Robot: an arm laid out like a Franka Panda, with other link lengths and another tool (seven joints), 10 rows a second.
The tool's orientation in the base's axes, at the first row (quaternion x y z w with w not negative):
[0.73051 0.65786 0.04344 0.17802]
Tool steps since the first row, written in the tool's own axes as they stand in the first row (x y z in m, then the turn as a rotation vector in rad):
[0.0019 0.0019 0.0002 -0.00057 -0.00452 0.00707]
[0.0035 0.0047 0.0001 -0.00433 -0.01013 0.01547]
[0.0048 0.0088 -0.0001 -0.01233 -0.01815 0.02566]
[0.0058 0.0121 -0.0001 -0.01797 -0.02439 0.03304]
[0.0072 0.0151 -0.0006 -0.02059 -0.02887 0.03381]
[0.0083 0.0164 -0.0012 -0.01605 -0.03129 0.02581]
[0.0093 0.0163 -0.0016 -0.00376 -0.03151 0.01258]
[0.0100 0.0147 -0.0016 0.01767 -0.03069 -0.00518]
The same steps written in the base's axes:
[0.0021 0.0017 0.0001 -0.00224 -0.00167 -0.00793]
[0.0049 0.0031 0.0008 -0.00554 -0.00665 -0.01691]
[0.0089 0.0041 0.0021 -0.01114 -0.01596 -0.02759]
[0.0122 0.0048 0.0029 -0.01558 -0.02252 -0.03549]
[0.0150 0.0061 0.0041 -0.01993 -0.02492 -0.03718]
[0.0162 0.0072 0.0049 -0.02400 -0.01869 -0.03126]
[0.0162 0.0082 0.0051 -0.02654 -0.00399 -0.02109]
[0.0147 0.0090 0.0044 -0.02826 0.02049 -0.00792]

